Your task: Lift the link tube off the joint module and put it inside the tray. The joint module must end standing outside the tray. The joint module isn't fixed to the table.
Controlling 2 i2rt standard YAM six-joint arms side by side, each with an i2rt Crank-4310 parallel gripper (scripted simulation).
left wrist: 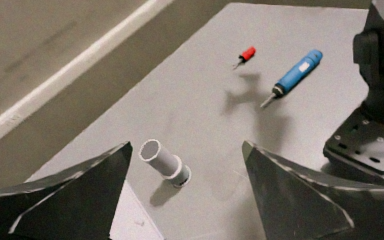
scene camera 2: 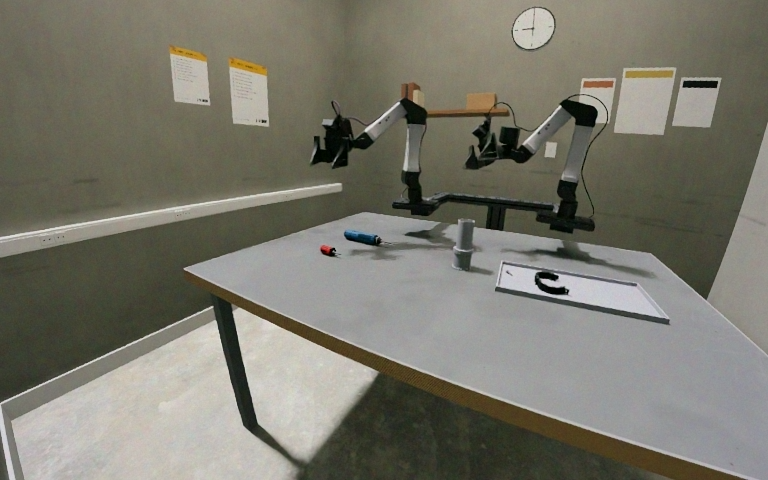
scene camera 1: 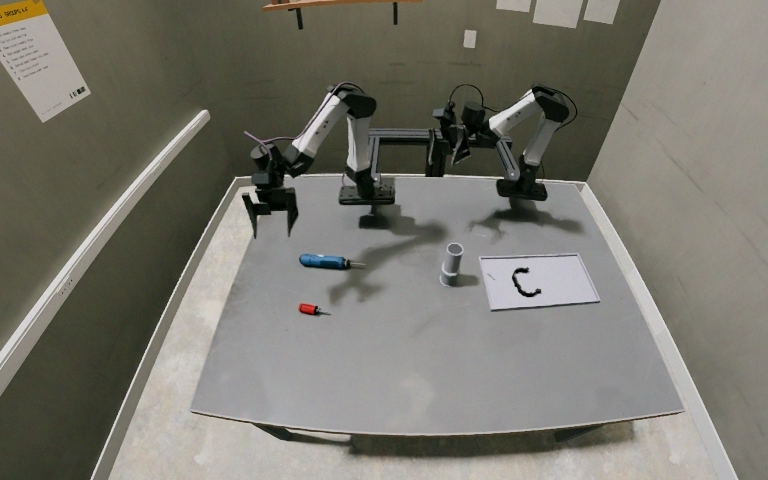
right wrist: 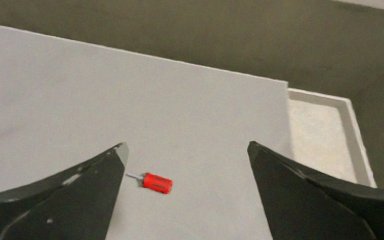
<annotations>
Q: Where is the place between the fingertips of the right gripper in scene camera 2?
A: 321,166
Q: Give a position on a white tray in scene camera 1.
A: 563,279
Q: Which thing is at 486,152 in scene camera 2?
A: The left gripper.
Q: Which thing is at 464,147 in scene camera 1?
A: The left gripper.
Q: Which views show the right gripper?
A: Scene camera 2, scene camera 1 and the right wrist view only.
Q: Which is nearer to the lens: the link tube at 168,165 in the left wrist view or the blue screwdriver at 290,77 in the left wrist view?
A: The link tube.
</annotations>
